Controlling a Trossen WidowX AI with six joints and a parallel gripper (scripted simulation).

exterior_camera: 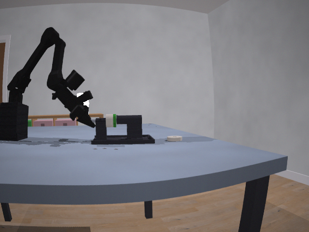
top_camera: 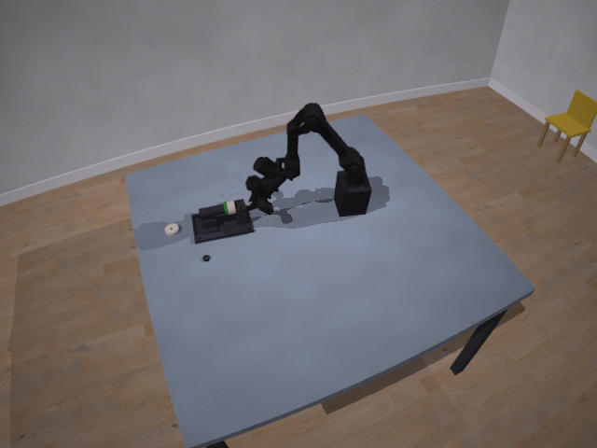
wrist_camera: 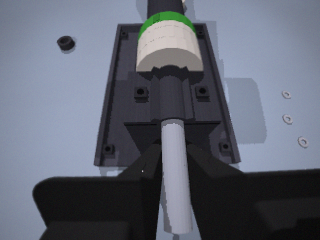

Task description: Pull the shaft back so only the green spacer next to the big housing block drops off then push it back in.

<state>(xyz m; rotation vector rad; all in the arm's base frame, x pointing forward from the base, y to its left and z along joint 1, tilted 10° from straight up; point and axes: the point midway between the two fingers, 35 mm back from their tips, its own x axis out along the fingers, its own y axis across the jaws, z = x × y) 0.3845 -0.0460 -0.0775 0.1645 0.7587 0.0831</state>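
The grey shaft lies 70 mm ahead of my hand. The rest, counted from my hand: green spacer (100 mm ahead); white spacer (90 mm ahead); black ring (210 mm ahead, 160 mm to the left, 80 mm below).
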